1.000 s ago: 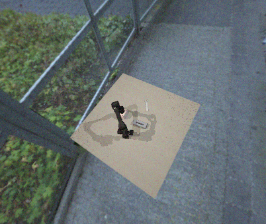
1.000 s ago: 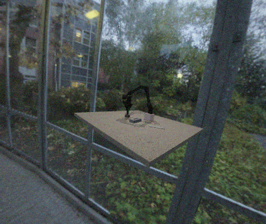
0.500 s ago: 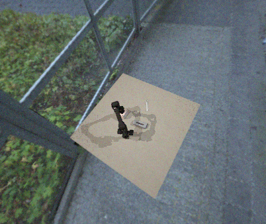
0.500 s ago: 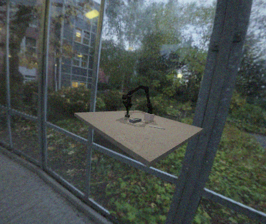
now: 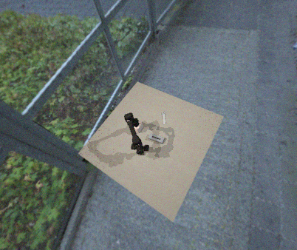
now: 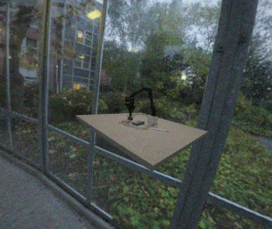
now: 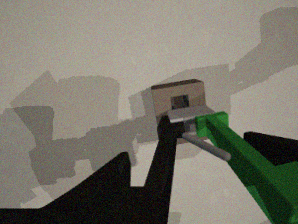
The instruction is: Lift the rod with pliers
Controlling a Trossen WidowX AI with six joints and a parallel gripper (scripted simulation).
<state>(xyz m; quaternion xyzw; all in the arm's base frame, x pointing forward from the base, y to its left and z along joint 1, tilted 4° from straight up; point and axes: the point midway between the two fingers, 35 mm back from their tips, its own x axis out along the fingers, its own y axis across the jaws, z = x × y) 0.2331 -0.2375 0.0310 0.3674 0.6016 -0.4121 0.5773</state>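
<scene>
Right now my gripper tip is 230 mm to the right of the grey block, 80 mm above it and 50 mm short of it. Round my gripper tip: white bar 540 mm to the left, 100 mm below, 20 mm behind; dark holster 90 mm below, 10 mm behind; dark rod 230 mm to the left, 90 mm below, 60 mm ahead.
</scene>
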